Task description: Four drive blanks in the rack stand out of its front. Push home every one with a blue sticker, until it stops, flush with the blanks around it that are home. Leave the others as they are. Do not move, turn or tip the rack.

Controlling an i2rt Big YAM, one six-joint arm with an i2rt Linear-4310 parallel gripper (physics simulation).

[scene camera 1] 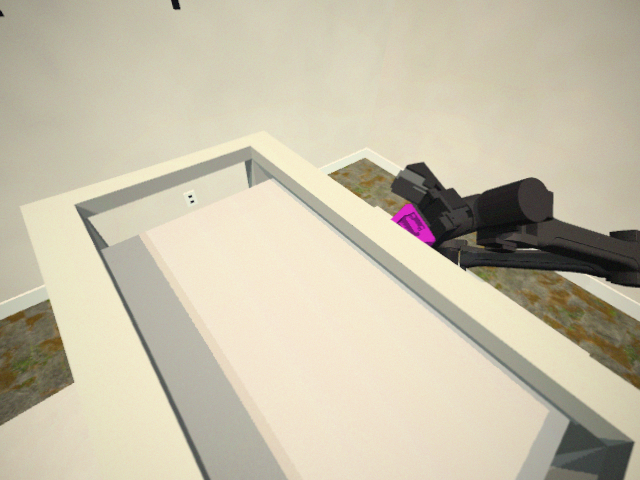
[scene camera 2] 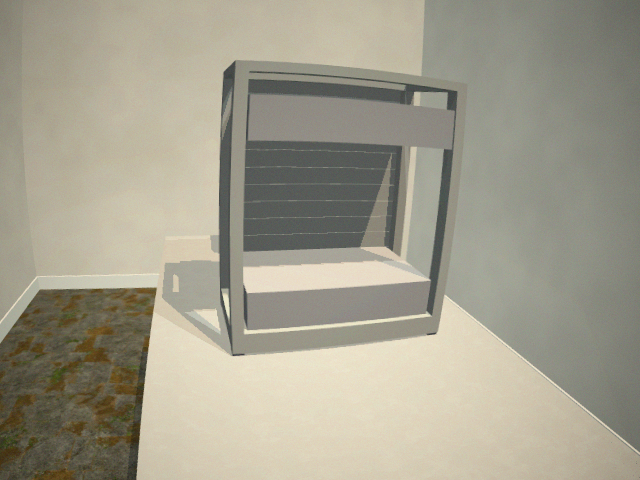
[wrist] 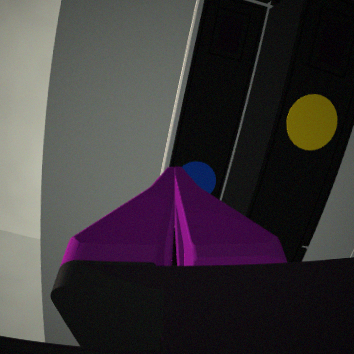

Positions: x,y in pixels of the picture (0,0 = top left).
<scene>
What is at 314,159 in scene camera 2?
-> A rack.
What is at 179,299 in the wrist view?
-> My gripper.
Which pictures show the rack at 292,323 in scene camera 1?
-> Scene camera 1, scene camera 2 and the wrist view: all of them.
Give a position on a rack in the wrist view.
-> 116,84
</scene>
